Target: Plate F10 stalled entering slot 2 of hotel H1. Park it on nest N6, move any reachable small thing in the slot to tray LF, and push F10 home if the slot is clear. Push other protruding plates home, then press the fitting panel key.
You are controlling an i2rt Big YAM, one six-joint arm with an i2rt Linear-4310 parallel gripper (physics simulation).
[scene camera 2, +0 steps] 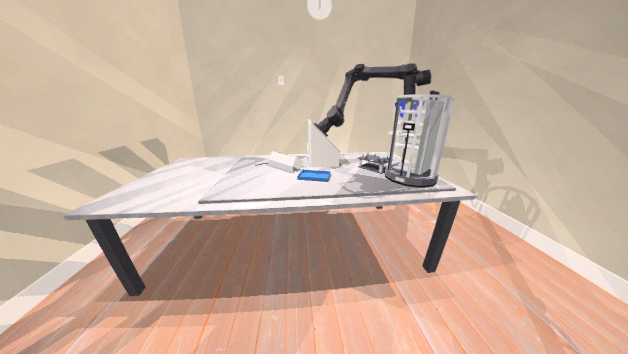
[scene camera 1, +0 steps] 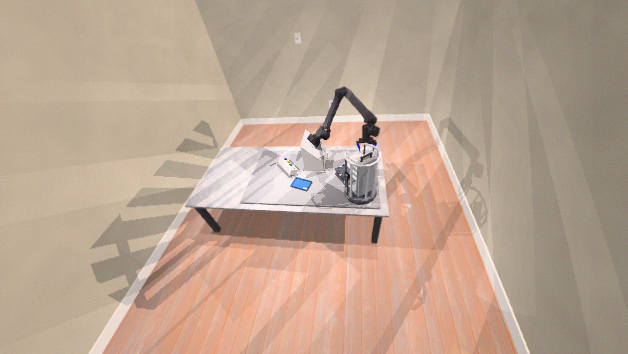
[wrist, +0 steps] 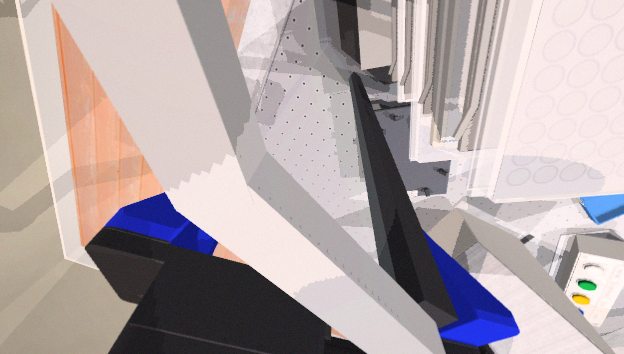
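Where they show: gripper, between the fingertips: (scene camera 2: 409,117) (scene camera 1: 366,151) (wrist: 322,188); arm's base, origin of its link: (scene camera 2: 320,130) (scene camera 1: 313,140).
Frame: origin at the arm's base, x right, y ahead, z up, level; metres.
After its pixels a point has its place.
Hotel H1 (scene camera 1: 361,200) @(x -0.496, y 0.474, z -0.152 m) (scene camera 2: 412,180) @(x -0.429, y 0.476, z -0.161 m) is a tall round rack with clear posts and shelves at the table's right. My gripper (scene camera 1: 366,146) @(x -0.488, y 0.212, z 0.105 m) (scene camera 2: 410,107) @(x -0.488, y 0.212, z 0.105 m) (wrist: 322,188) @(x -0.488, y 0.212, z 0.105 m) is open and empty, pointing down at the hotel's upper part. In the wrist view a pale bar crosses the left finger and a black post (wrist: 387,195) @(x -0.481, y 0.252, z 0.150 m) covers part of the right one. A thin plate edge (scene camera 2: 394,133) @(x -0.355, y 0.370, z 0.035 m) sticks out at the hotel's left; its label is unreadable. Nest N6 (scene camera 2: 375,159) @(x -0.321, y 0.233, z -0.131 m) (wrist: 422,175) @(x -0.287, y 0.193, z -0.131 m) is dark grey, left of the hotel. Tray LF (scene camera 1: 301,184) @(x 0.022, y 0.368, z -0.189 m) (scene camera 2: 314,175) @(x 0.024, y 0.352, z -0.189 m) (wrist: 607,207) @(x 0.082, y 0.335, z -0.189 m) is blue. F10 and slot 2 cannot be identified.
The key panel (scene camera 1: 289,165) @(x 0.170, y 0.228, z -0.116 m) (scene camera 2: 283,162) @(x 0.205, y 0.258, z -0.147 m) (wrist: 597,295) @(x 0.203, y 0.202, z -0.119 m) stands left of the white wedge-shaped arm mount (scene camera 1: 311,156) @(x -0.030, y 0.173, z -0.034 m) (scene camera 2: 322,150) @(x -0.017, y 0.175, z -0.095 m). White, green, yellow and blue keys show on it. A pale surface with rows of circles (wrist: 560,105) @(x -0.458, y 0.309, z 0.143 m) fills the wrist view's upper right.
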